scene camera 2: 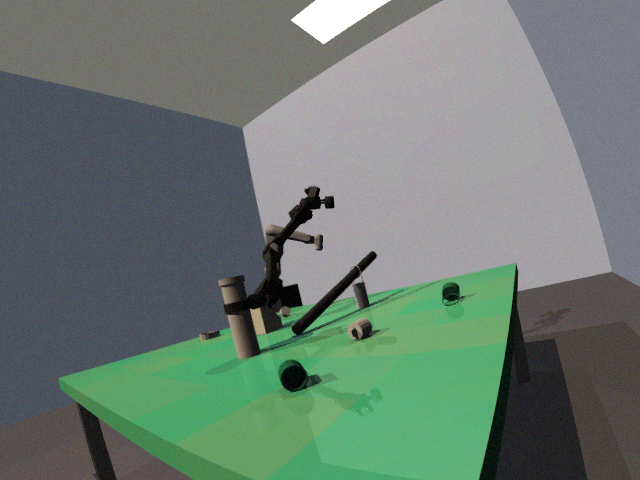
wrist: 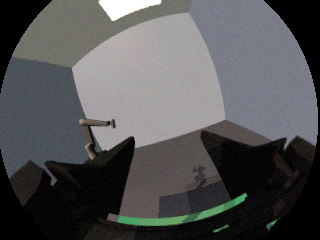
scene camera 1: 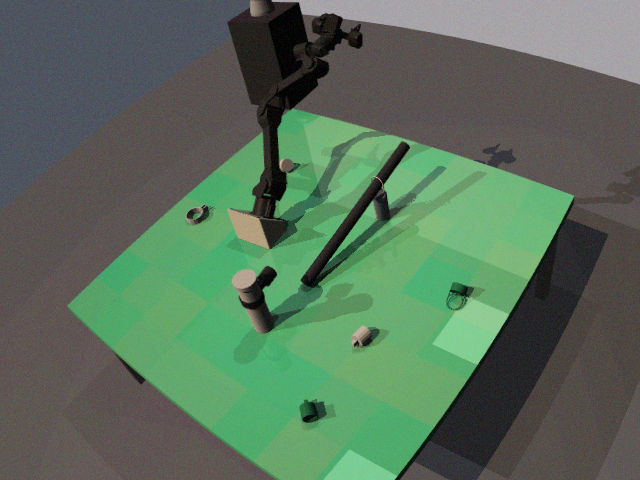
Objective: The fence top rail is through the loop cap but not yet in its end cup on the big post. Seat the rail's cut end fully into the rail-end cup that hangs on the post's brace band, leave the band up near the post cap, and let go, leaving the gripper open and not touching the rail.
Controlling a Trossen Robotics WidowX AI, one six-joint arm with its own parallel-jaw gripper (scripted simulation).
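Gripper (scene camera 1: 349, 21), (wrist: 168, 137) open, holds nothing. Visible: a dark top rail (scene camera 1: 336, 240), (scene camera 2: 303, 323); the dark top rail is out of frame in the wrist view. A green cup (scene camera 2: 294, 377) is visible; the green cup is out of frame in the wrist view. A big post (scene camera 2: 241, 325), (scene camera 1: 245, 282) is present as well.
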